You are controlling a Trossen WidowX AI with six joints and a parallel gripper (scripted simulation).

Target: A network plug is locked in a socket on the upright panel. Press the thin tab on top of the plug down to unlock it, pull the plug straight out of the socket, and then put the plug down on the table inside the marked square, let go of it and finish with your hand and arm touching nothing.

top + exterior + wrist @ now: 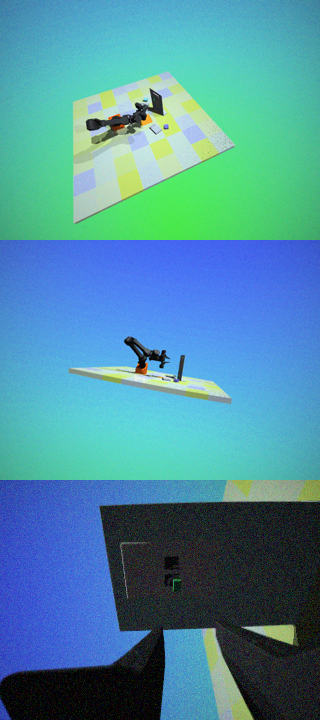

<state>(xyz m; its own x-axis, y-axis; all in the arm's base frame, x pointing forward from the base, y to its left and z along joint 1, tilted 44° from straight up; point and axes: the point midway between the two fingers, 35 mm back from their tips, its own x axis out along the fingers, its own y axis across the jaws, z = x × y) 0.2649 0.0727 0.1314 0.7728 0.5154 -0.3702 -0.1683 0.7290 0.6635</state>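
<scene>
Right now the network plug is 10 cm ahead of my gripper tip and 7 cm to the left of it. The rest, counted from my gripper tip: small purple cube: 13 cm ahead, 15 cm to the right, 18 cm below; orange marked square: 5 cm behind, 1 cm to the left, 19 cm below; grey upright panel: 12 cm ahead, 8 cm to the left, 7 cm below.
</scene>
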